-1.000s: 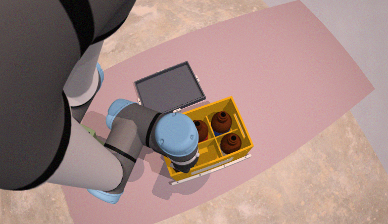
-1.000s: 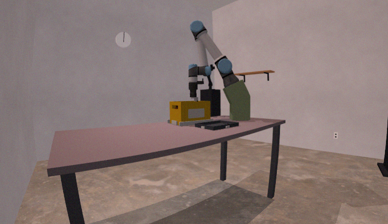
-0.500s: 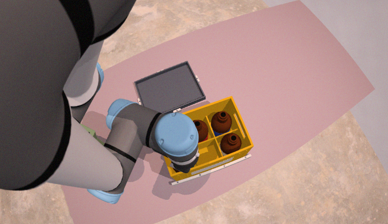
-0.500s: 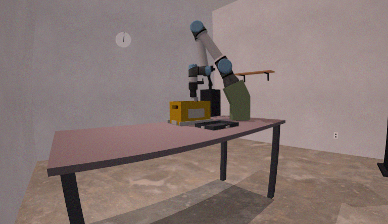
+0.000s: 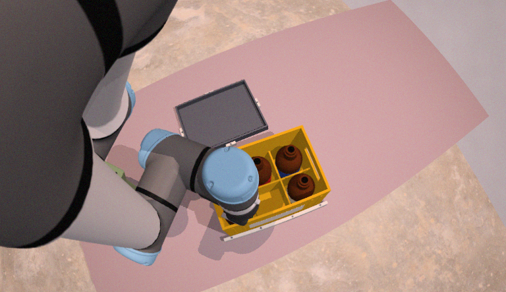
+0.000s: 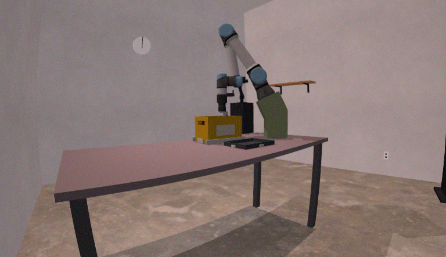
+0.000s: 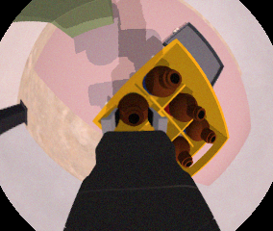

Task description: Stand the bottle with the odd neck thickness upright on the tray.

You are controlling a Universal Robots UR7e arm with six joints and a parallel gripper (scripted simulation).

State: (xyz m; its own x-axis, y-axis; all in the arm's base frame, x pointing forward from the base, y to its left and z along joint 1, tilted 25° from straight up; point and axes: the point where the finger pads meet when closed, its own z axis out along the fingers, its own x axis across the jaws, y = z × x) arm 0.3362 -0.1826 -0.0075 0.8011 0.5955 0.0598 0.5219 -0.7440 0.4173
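My hand is 10 cm short of the crate, 8 cm above it and 3 cm to the right of it. Round my hand: glass bottle 18 cm ahead, 7 cm below, 3 cm to the right; then dark tray 31 cm to the left, 15 cm below, 11 cm ahead.
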